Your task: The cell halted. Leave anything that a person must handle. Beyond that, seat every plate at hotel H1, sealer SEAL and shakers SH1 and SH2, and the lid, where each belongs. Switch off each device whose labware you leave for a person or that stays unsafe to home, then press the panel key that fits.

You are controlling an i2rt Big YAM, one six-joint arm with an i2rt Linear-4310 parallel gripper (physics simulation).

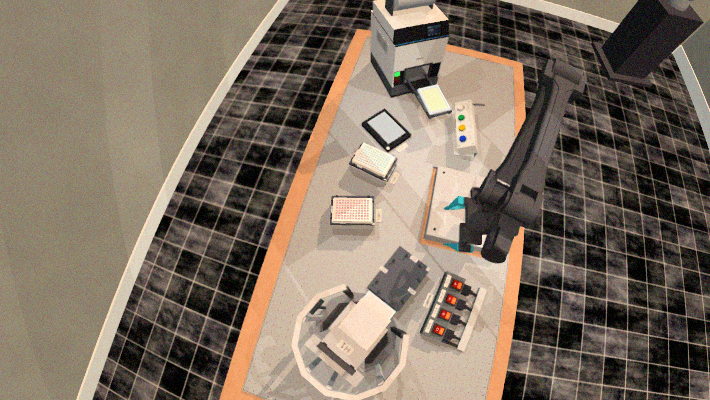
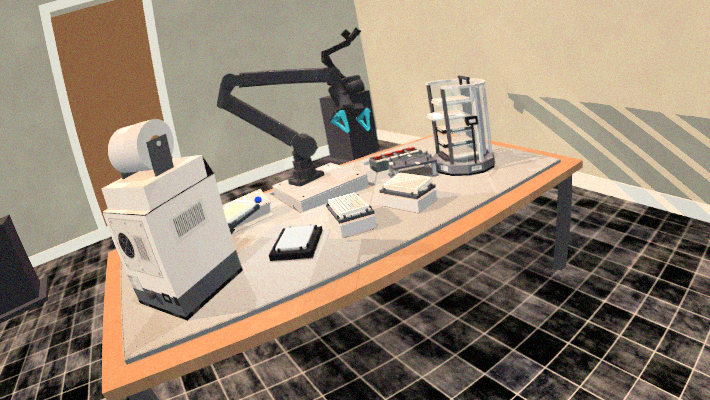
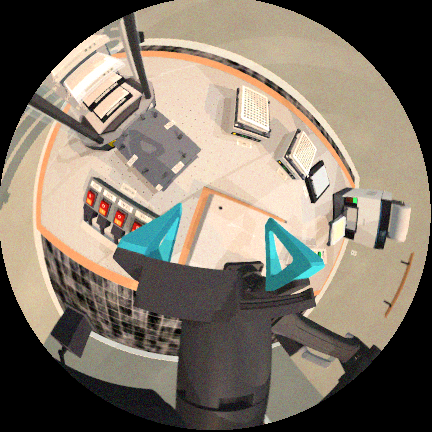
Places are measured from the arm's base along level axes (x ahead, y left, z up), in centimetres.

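Where they show: gripper, fingertip midpoint: (image 1: 444, 226) (image 2: 359, 131) (image 3: 226, 214); arm's base, link origin: (image 1: 482, 204) (image 2: 306, 179).
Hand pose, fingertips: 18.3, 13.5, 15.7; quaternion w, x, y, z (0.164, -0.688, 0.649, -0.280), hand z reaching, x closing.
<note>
Things, the pixels of their top centre, and the offset from my fingertips, as dx, dy, dz.
- Hotel H1, top centre: (image 1: 348, 342) (image 2: 453, 77) +23.0, +30.0, +14.9
- white plate, top centre: (image 2: 347, 202) (image 3: 305, 151) (image 1: 373, 158) +20.7, -27.1, -12.6
- red-welled plate, top centre: (image 3: 256, 104) (image 2: 407, 179) (image 1: 352, 209) +26.6, -7.8, -11.7
- pale flat piece, top centre: (image 2: 295, 236) (image 1: 386, 126) (image 3: 321, 180) +16.5, -43.9, -16.7
- dark nest platform, top centre: (image 3: 151, 140) (image 1: 399, 277) (image 2: 410, 155) +10.7, +12.8, -11.9
- key panel, top centre: (image 2: 235, 201) (image 1: 468, 120) (image 3: 317, 261) -14.7, -45.8, -11.1
My gripper (image 1: 452, 225) (image 2: 356, 125) (image 3: 226, 214) is open and empty, high above the robot's base plate. Hotel H1 (image 1: 346, 346) (image 2: 465, 168) holds stacked labware; a white piece (image 1: 366, 317) (image 2: 438, 116) sticks out of one level. Sealer SEAL (image 1: 387, 55) (image 2: 175, 245) (image 3: 367, 215) has its tray out with a yellow-topped plate (image 1: 433, 99) (image 3: 338, 230). A white plate (image 1: 375, 160) (image 2: 350, 204) (image 3: 303, 149) looks slightly turned on one shaker. A red-welled plate (image 1: 352, 210) (image 2: 407, 183) (image 3: 253, 109) is on the other. A pale flat piece (image 1: 386, 127) (image 2: 295, 238) (image 3: 319, 179), possibly the lid, lies on a black holder.
A dark nest platform (image 1: 397, 275) (image 2: 419, 164) (image 3: 150, 150) stands before the hotel. A strip of several lit red switches (image 1: 451, 300) (image 3: 103, 207) is beside it. The key panel (image 1: 469, 142) has white, green, yellow and blue keys. A second arm's pedestal (image 2: 364, 130) stands beyond the table.
</note>
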